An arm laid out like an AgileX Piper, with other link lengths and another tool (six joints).
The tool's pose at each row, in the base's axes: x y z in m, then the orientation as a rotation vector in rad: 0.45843 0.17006 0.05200 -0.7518 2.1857 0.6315; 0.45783 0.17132 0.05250 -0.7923 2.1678 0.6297; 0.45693 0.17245 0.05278 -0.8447 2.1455 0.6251; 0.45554 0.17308 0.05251 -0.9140 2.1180 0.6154; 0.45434 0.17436 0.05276 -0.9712 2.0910 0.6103; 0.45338 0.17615 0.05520 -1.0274 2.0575 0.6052; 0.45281 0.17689 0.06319 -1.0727 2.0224 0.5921; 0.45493 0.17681 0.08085 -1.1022 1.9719 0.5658
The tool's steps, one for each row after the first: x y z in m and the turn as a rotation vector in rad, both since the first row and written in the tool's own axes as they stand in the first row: -0.00044 0.00140 0.00020 -0.0129 0.0007 -0.0320; -0.00051 0.00287 0.00031 -0.0282 0.0032 -0.0738; 0.00028 0.00420 0.00022 -0.0464 0.0098 -0.1290; 0.00036 0.00596 0.00030 -0.0639 0.0127 -0.1752; -0.00153 0.00838 -0.00053 -0.0816 0.0106 -0.2234; -0.00753 0.01092 -0.00524 -0.0899 0.0036 -0.2688; -0.02216 0.01304 -0.01513 -0.0834 -0.0223 -0.3170
